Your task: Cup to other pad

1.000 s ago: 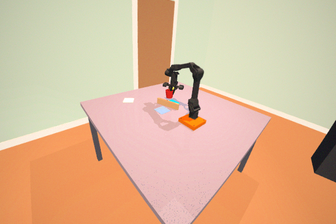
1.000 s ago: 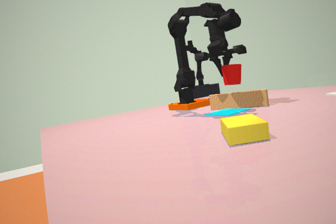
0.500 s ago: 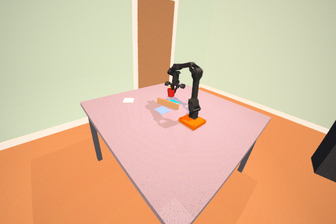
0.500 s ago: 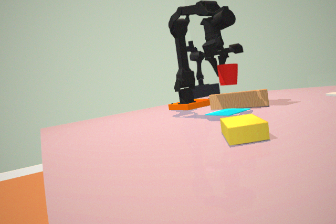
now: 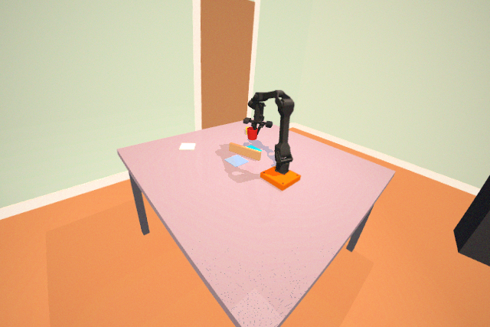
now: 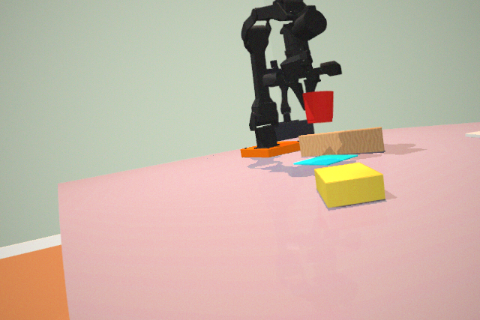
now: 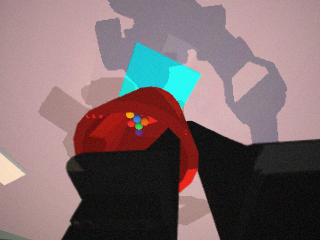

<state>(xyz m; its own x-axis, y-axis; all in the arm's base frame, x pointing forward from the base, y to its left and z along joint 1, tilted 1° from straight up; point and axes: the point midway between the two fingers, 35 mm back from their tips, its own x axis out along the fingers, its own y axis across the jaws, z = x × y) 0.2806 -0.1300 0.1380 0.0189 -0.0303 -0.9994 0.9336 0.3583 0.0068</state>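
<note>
The cyan pad is 13 cm below my gripper tip and 3 cm ahead of it. From my gripper tip the other things lie so: red cup (3 cm ahead, 1 cm to the left); wooden wall (10 cm to the left, 10 cm below, 2 cm ahead); light blue pad (19 cm to the left, 13 cm below).
</note>
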